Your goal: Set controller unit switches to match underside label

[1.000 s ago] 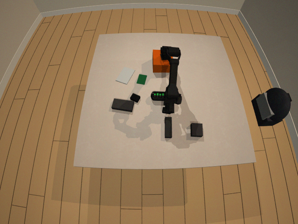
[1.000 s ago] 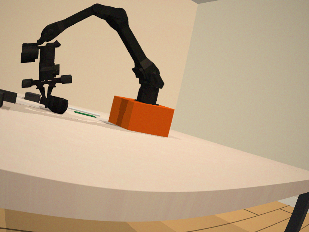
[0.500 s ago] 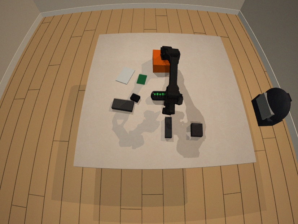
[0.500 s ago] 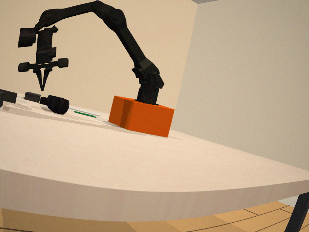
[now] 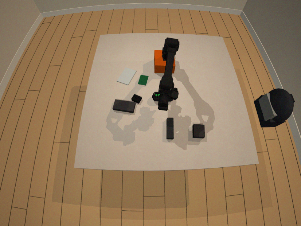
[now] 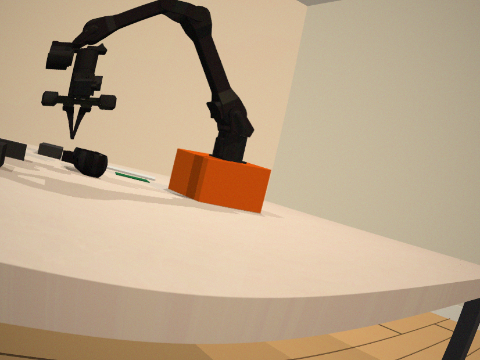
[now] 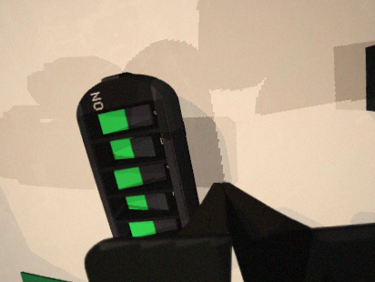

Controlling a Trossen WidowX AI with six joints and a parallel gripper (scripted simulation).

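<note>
The black cube is 190 mm to the right of my gripper tip, 80 mm behind it and 50 mm below it. Also, from my gripper tip: black bar 190 mm ahead, 50 mm below, 10 mm to the left; flat grey box 290 mm to the right, 50 mm below, 30 mm behind; green card 250 mm behind, 120 mm to the right, 60 mm below.
</note>
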